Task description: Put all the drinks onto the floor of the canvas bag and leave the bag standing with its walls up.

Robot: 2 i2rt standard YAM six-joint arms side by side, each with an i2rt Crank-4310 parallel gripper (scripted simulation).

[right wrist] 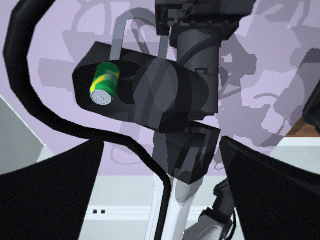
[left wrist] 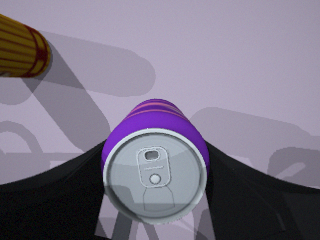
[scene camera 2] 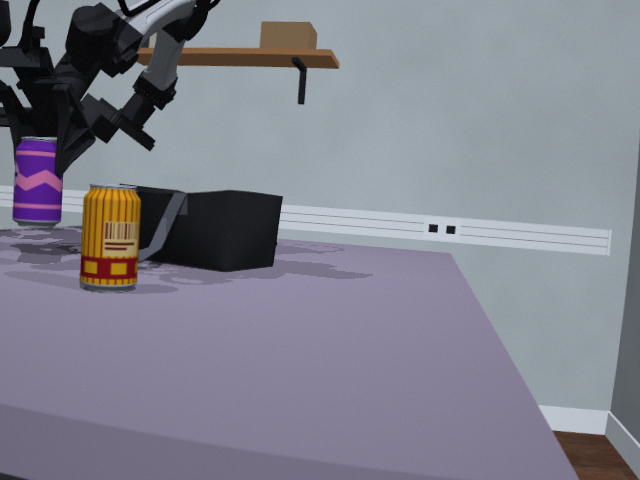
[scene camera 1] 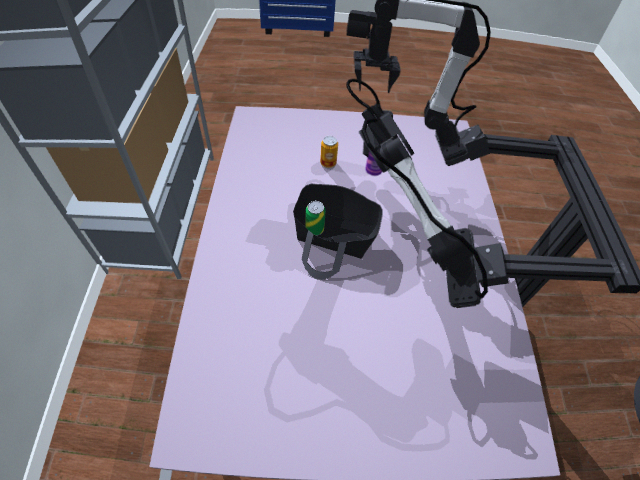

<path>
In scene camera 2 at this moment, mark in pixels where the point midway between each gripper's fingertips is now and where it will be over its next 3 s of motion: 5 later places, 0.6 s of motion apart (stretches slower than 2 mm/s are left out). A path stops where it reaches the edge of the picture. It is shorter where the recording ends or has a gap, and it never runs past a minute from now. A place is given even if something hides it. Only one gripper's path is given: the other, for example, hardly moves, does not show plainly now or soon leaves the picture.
My left gripper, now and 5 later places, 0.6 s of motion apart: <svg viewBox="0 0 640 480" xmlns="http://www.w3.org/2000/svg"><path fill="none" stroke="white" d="M36 174L35 180L35 171L37 142L38 144L38 145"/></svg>
</path>
